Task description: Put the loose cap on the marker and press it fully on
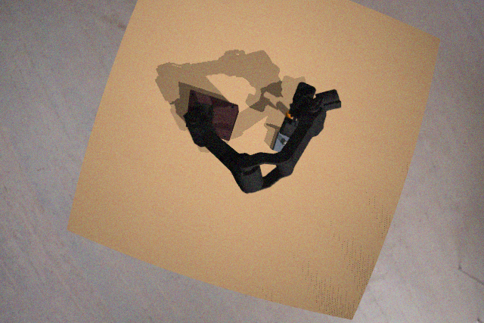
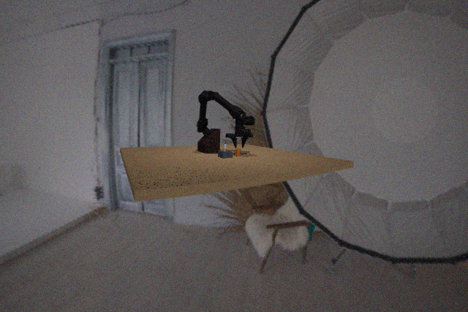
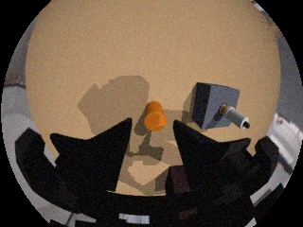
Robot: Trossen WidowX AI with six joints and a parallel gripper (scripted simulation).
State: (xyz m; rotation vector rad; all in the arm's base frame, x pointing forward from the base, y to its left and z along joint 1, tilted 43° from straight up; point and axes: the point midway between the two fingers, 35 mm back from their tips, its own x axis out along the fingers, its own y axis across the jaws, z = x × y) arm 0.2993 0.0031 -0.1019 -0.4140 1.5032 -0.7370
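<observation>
Right now the orange cap is 30 mm below my gripper tip. Also, from my gripper tip: grey holder block 120 mm to the right, 40 mm below.
</observation>
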